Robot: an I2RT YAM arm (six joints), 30 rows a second.
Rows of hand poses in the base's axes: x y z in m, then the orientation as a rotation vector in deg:
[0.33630, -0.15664, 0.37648, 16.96, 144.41, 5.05]
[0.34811, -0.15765, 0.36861, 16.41, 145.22, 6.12]
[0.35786, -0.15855, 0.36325, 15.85, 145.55, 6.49]
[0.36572, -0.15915, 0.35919, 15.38, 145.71, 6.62]
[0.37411, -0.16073, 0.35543, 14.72, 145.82, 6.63]
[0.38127, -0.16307, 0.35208, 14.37, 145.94, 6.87]
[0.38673, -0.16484, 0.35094, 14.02, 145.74, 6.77]
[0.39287, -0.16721, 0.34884, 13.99, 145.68, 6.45]
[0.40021, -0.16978, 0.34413, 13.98, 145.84, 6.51]
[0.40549, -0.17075, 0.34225, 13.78, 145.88, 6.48]
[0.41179, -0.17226, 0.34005, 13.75, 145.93, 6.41]
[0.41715, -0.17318, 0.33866, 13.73, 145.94, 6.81]
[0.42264, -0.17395, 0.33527, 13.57, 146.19, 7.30]
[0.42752, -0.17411, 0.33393, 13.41, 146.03, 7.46]
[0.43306, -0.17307, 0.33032, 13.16, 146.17, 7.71]
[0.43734, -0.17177, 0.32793, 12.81, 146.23, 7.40]
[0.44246, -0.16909, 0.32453, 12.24, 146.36, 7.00]
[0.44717, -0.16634, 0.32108, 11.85, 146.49, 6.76]
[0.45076, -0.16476, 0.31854, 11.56, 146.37, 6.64]
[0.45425, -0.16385, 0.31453, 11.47, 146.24, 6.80]
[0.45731, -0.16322, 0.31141, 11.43, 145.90, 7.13]
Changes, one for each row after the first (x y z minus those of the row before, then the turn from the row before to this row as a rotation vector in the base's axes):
[0.01181, -0.00101, -0.00787, 0.69, 0.68, 0.72]
[0.00975, -0.00090, -0.00536, 0.16, 0.24, 0.51]
[0.00786, -0.00060, -0.00406, 0.00, 0.10, 0.38]
[0.00839, -0.00158, -0.00376, -0.13, 0.03, 0.48]
[0.00716, -0.00234, -0.00335, 0.10, 0.07, 0.31]
[0.00546, -0.00177, -0.00114, -0.16, -0.23, 0.21]
[0.00614, -0.00237, -0.00210, -0.24, -0.05, -0.05]
[0.00734, -0.00257, -0.00471, 0.05, 0.16, 0.04]
[0.00528, -0.00097, -0.00188, -0.06, 0.02, 0.14]
[0.00630, -0.00151, -0.00220, -0.05, 0.05, 0.01]
[0.00536, -0.00092, -0.00139, 0.28, 0.00, 0.10]
[0.00549, -0.00077, -0.00339, 0.33, 0.22, 0.24]
[0.00488, -0.00016, -0.00134, 0.07, -0.18, 0.13]
[0.00554, 0.00104, -0.00361, 0.13, 0.11, 0.25]
[0.00428, 0.00130, -0.00239, -0.30, 0.03, 0.19]
[0.00512, 0.00268, -0.00340, -0.41, 0.08, 0.33]
[0.00471, 0.00275, -0.00345, -0.25, 0.10, 0.24]
[0.00359, 0.00158, -0.00254, -0.15, -0.14, 0.17]
[0.00349, 0.00091, -0.00401, 0.09, -0.14, 0.09]
[0.00306, 0.00063, -0.00312, 0.22, -0.35, 0.07]

